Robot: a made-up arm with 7 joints. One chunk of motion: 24 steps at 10 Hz.
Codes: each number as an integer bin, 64 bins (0 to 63) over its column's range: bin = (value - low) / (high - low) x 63, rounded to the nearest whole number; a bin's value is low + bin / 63 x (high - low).
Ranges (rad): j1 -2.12..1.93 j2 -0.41..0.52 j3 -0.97..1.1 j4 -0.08..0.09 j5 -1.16..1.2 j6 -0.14..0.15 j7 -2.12..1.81
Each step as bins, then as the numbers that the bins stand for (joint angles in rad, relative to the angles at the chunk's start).
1 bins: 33 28 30 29 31 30 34
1 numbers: 0.0014 0.0033 0.0157 -0.0017 0.0013 -0.0019 0.0010
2 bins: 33 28 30 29 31 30 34
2 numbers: 0.0014 0.0033 0.0157 -0.0017 0.0013 -0.0019 0.0010
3 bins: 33 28 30 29 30 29 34
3 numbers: 0.0014 0.0033 0.0157 -0.0017 -0.0362 -0.0065 0.0010
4 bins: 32 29 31 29 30 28 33
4 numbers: -0.0629 0.0181 0.0486 -0.0017 -0.0362 -0.0111 -0.0614
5 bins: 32 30 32 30 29 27 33
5 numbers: -0.0629 0.0329 0.0814 0.0010 -0.0737 -0.0157 -0.0614
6 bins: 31 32 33 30 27 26 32
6 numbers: -0.1271 0.0624 0.1143 0.0010 -0.1486 -0.0203 -0.1238
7 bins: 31 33 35 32 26 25 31
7 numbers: -0.1271 0.0771 0.1800 0.0063 -0.1860 -0.0249 -0.1862
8 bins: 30 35 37 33 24 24 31
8 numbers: -0.1914 0.1067 0.2457 0.0090 -0.2610 -0.0295 -0.1862
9 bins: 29 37 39 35 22 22 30
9 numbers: -0.2557 0.1362 0.3114 0.0144 -0.3359 -0.0387 -0.2486
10 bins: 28 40 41 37 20 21 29
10 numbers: -0.3200 0.1805 0.3771 0.0198 -0.4108 -0.0433 -0.3110
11 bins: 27 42 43 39 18 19 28
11 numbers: -0.3843 0.2100 0.4429 0.0252 -0.4857 -0.0525 -0.3733
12 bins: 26 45 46 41 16 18 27
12 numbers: -0.4486 0.2543 0.5414 0.0306 -0.5606 -0.0571 -0.4357
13 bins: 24 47 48 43 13 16 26
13 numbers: -0.5771 0.2838 0.6071 0.0360 -0.6730 -0.0663 -0.4981
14 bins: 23 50 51 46 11 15 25
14 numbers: -0.6414 0.3281 0.7057 0.0441 -0.7479 -0.0710 -0.5605
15 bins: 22 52 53 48 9 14 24
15 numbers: -0.7057 0.3576 0.7714 0.0495 -0.8229 -0.0756 -0.6229
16 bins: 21 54 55 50 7 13 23
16 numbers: -0.7700 0.3871 0.8371 0.0549 -0.8978 -0.0802 -0.6852
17 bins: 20 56 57 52 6 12 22
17 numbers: -0.8343 0.4167 0.9029 0.0603 -0.9352 -0.0848 -0.7476
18 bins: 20 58 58 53 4 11 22
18 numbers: -0.8343 0.4462 0.9357 0.0630 -1.0102 -0.0894 -0.7476
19 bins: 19 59 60 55 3 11 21
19 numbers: -0.8986 0.4610 1.0014 0.0684 -1.0476 -0.0894 -0.8100
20 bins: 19 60 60 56 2 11 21
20 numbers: -0.8986 0.4757 1.0014 0.0711 -1.0851 -0.0894 -0.8100
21 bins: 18 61 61 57 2 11 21
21 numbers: -0.9629 0.4905 1.0343 0.0738 -1.0851 -0.0894 -0.8100
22 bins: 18 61 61 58 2 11 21
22 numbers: -0.9629 0.4905 1.0343 0.0765 -1.0851 -0.0894 -0.8100
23 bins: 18 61 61 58 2 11 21
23 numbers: -0.9629 0.4905 1.0343 0.0765 -1.0851 -0.0894 -0.8100
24 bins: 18 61 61 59 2 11 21
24 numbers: -0.9629 0.4905 1.0343 0.0792 -1.0851 -0.0894 -0.8100
